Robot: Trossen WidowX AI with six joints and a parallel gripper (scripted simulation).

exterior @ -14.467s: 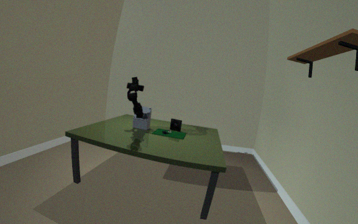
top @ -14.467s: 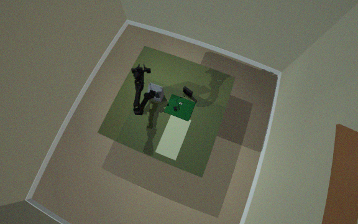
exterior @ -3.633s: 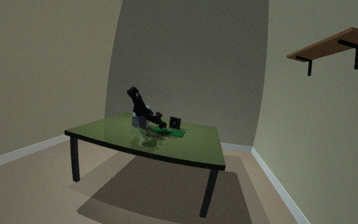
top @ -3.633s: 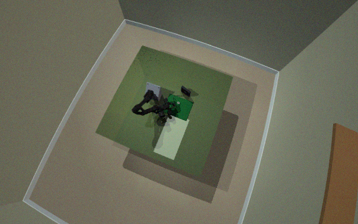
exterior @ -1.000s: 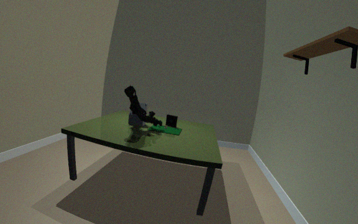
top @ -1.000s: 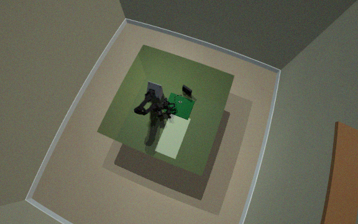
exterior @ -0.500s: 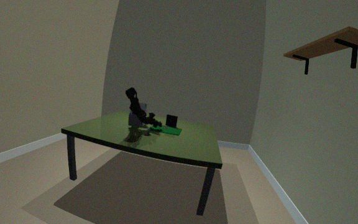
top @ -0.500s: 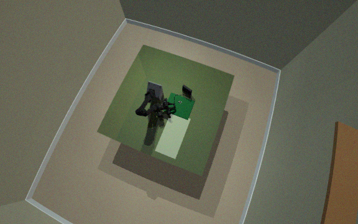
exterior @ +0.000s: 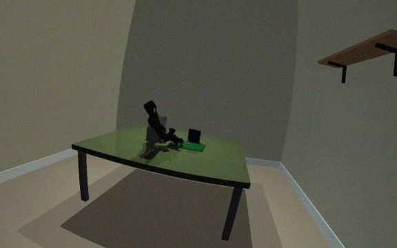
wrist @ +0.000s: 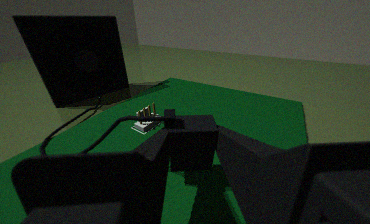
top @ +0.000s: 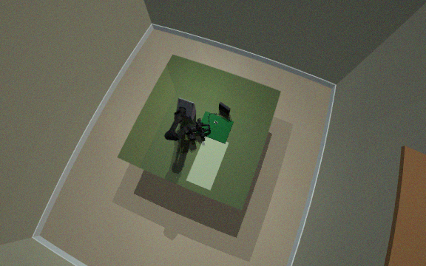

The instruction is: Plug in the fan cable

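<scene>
Now: the green board 60 mm below my gripper tip, 50 mm ahead of it and 30 mm to the left of it. Round my gripper tip: four-pin header: 80 mm to the left, 50 mm below, 40 mm ahead; black fan: 210 mm to the left, 80 mm ahead, 10 mm above; dark plug: 10 mm below.
</scene>
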